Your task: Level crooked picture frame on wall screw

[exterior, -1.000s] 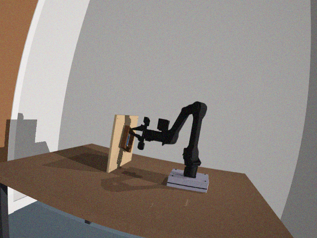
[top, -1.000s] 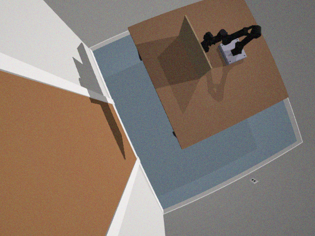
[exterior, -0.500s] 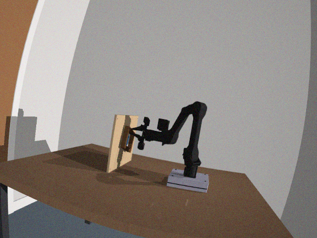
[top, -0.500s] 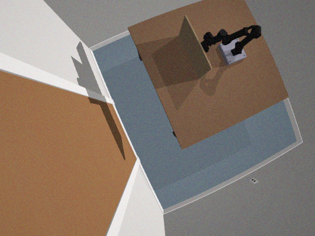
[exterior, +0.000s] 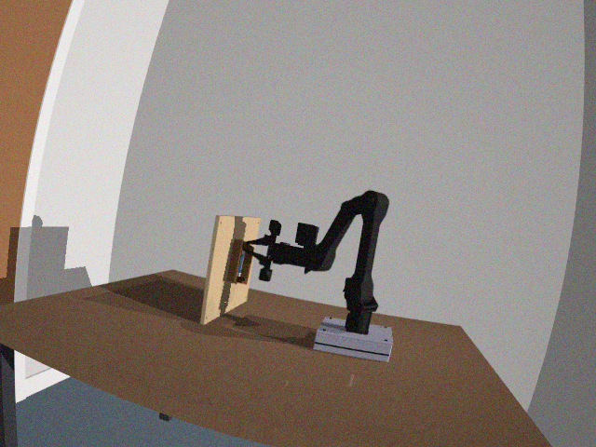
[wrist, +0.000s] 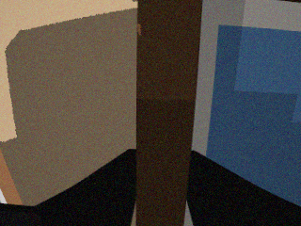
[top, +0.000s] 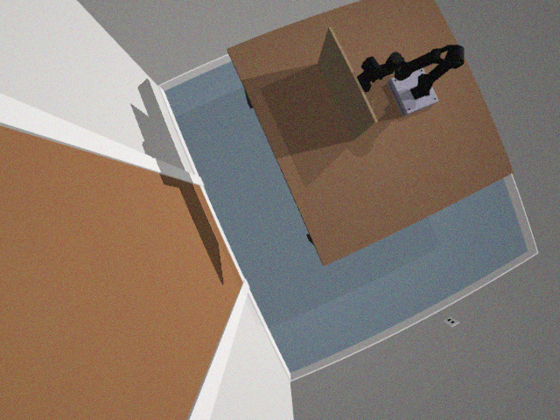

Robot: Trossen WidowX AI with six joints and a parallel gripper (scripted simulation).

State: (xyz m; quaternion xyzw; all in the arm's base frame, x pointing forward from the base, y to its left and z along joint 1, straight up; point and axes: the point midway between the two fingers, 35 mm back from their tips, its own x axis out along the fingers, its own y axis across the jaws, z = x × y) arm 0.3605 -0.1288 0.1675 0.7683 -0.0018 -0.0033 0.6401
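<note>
My gripper tip is 50 mm above the picture frame, 10 mm to the right of it and 10 mm short of it. The rest, counted from my gripper tip: wall panel 70 mm below, 20 mm ahead, 10 mm to the right.
</note>
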